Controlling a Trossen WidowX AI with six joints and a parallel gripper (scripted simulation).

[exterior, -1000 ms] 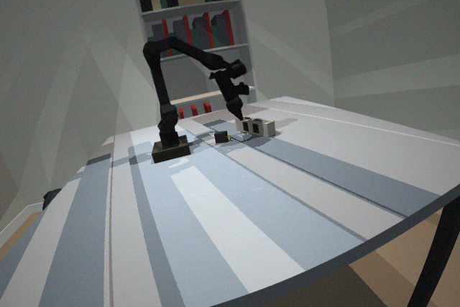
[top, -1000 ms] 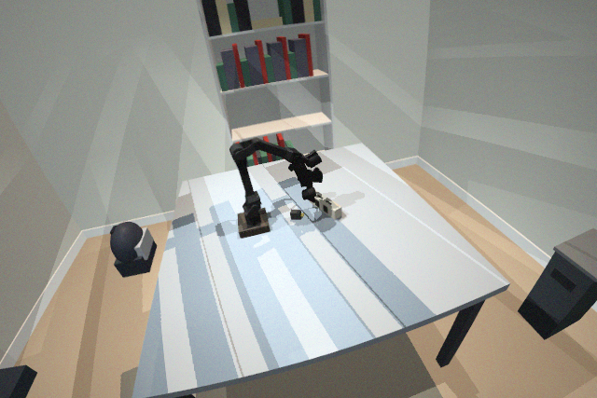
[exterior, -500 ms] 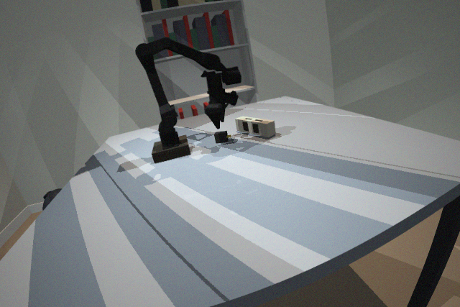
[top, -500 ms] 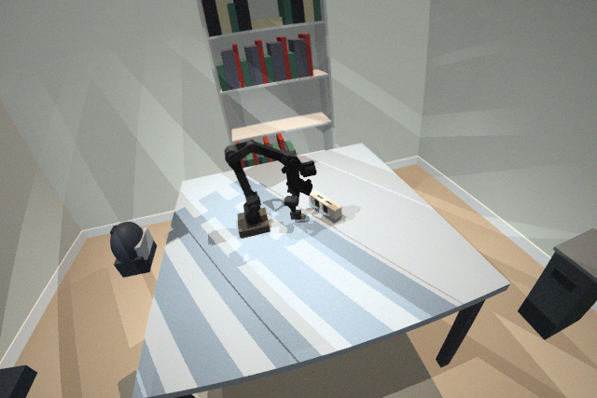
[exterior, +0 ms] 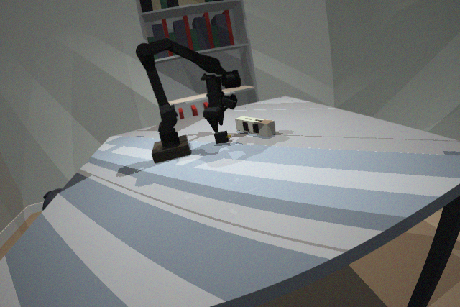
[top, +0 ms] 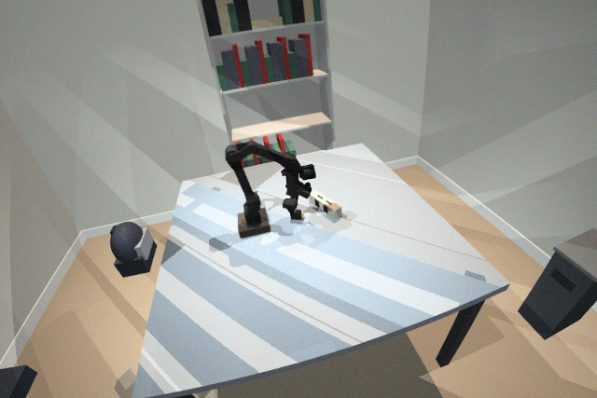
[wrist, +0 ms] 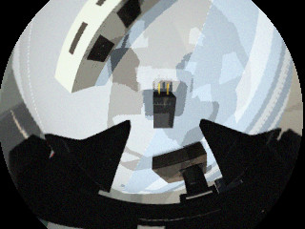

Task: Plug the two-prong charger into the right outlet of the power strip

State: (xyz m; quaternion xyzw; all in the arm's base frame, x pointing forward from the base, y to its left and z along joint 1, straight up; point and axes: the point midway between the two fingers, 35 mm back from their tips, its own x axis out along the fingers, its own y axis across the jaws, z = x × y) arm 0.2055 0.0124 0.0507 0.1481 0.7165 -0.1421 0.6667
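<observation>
My gripper tip is now 4 cm above the black two-prong charger, 2 cm short of it and 1 cm to the left of it.
</observation>
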